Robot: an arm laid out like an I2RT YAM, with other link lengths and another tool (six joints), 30 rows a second.
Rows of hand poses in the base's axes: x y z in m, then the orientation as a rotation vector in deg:
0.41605, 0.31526, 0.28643, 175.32, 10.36, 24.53
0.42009, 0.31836, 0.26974, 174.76, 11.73, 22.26
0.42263, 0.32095, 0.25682, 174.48, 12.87, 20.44
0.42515, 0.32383, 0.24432, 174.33, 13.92, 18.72
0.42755, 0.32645, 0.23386, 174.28, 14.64, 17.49
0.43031, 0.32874, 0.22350, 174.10, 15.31, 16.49
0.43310, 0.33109, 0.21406, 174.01, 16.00, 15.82
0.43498, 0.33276, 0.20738, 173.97, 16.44, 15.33
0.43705, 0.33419, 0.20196, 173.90, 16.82, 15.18
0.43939, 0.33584, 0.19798, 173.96, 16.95, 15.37
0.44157, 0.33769, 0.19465, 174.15, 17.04, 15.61
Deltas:
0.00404, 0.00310, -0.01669, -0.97, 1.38, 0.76
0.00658, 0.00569, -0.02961, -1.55, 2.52, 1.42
0.00910, 0.00857, -0.04211, -1.97, 3.62, 2.04
0.01150, 0.01119, -0.05257, -2.19, 4.42, 2.48
0.01426, 0.01348, -0.06293, -2.51, 5.05, 2.87
0.01705, 0.01583, -0.07237, -2.69, 5.48, 3.30
0.01893, 0.01750, -0.07905, -2.79, 5.80, 3.58
0.02100, 0.01893, -0.08447, -2.87, 5.90, 3.82
0.02334, 0.02058, -0.08845, -2.79, 5.78, 3.91
0.02552, 0.02243, -0.09178, -2.57, 5.65, 3.99

